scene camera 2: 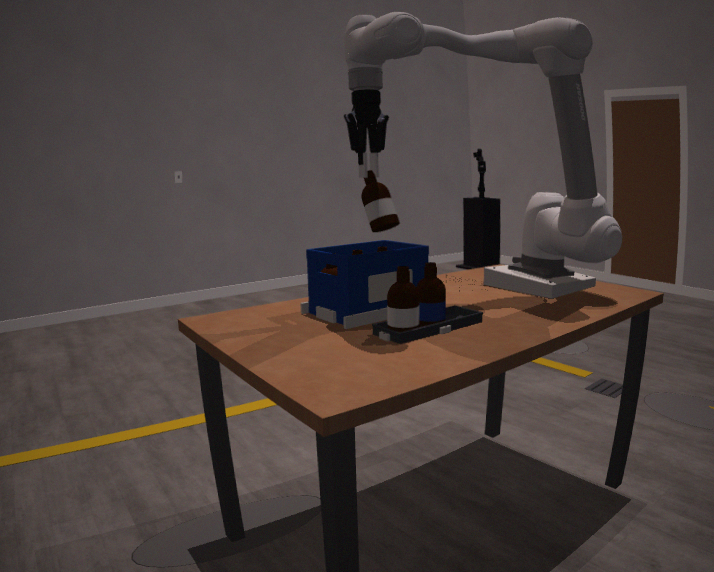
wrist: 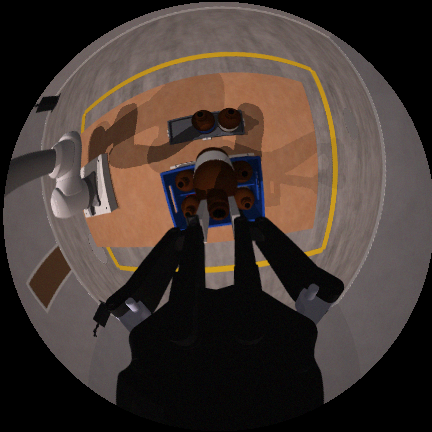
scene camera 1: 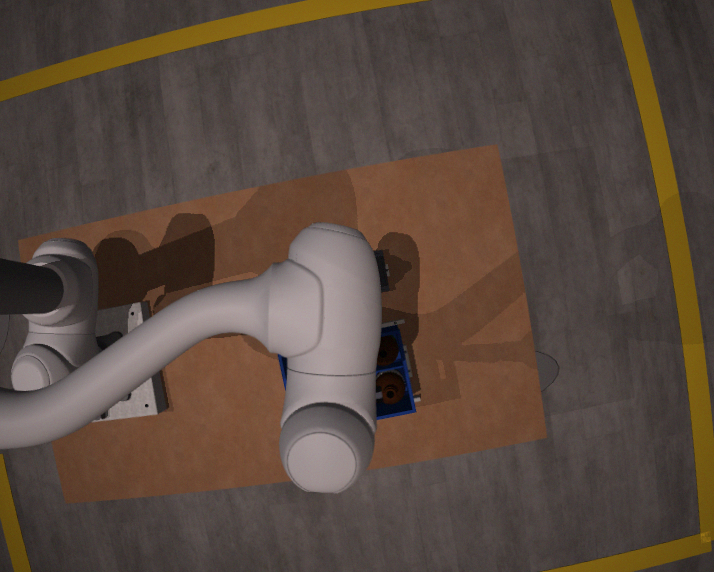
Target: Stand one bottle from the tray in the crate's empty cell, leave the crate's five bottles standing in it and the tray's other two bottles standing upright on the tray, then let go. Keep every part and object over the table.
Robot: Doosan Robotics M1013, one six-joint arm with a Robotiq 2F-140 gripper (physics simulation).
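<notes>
My gripper (scene camera 2: 368, 169) (wrist: 217, 206) is shut on the neck of a brown white-labelled bottle (scene camera 2: 379, 205) (wrist: 214, 175). The bottle hangs tilted above the blue crate (scene camera 1: 408, 376) (scene camera 2: 333, 286) (wrist: 169, 200), apart from it. In the wrist view it hides the crate's middle, including the empty cell. Four brown crate bottles (wrist: 184, 182) (wrist: 190, 206) (wrist: 244, 171) (wrist: 245, 199) show there; the fifth is hidden. On the dark tray (scene camera 1: 382, 271) (scene camera 2: 464, 319) (wrist: 179, 132), a white-labelled bottle (scene camera 2: 402, 300) (wrist: 229, 119) and a blue-labelled bottle (scene camera 2: 431, 291) (wrist: 203, 121) stand upright. The arm hides the gripper in scene camera 1.
The arm (scene camera 1: 333, 309) covers much of the crate and tray in scene camera 1. The tray lies beside the crate on the wooden table (scene camera 1: 464, 196) (scene camera 2: 286, 375) (wrist: 280, 100). The robot's light base plate (scene camera 1: 140, 393) (scene camera 2: 539, 286) (wrist: 107, 187) is at the table's other end.
</notes>
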